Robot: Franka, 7 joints.
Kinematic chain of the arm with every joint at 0, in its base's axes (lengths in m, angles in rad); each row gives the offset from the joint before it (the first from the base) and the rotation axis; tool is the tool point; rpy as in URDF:
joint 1: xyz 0 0 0.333 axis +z
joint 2: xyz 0 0 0 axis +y
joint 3: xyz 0 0 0.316 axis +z
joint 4: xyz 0.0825 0 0 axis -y
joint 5: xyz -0.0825 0 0.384 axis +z
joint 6: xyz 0 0 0 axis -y
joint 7: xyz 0.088 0 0 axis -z
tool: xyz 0 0 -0.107 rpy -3.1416 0 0
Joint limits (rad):
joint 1: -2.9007..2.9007
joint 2: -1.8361..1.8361
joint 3: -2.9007..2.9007
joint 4: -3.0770..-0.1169
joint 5: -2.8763..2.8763
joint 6: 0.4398..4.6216
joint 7: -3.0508..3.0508
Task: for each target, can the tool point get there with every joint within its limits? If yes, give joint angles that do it. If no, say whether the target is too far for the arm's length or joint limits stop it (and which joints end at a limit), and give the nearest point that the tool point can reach.
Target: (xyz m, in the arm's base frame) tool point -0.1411 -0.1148 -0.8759
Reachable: no: too far | nearest point -0.1800 -0.1465 -0.3583 | short by 0.520 m
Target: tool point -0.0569 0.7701 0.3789
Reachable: yes | joints -0.8665 -0.9206 2.1644 -1.3820 -0.7368 2.7590 -0.9350
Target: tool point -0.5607 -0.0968 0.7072
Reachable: yes | joints 2.2011 1.4446 2.1862 -1.8204 0.5166 2.7078 -1.7869
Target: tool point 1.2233 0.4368 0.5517
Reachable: no: too far | nearest point 0.7967 0.2845 0.4754 | short by 0.459 m
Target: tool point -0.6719 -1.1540 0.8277
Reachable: no: too far | nearest point -0.4048 -0.6952 0.6310 | short by 0.566 m
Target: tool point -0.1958 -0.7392 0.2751
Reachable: yes | joints 2.1012 -1.3422 1.8305 -1.3553 1.6918 2.2104 -2.3941
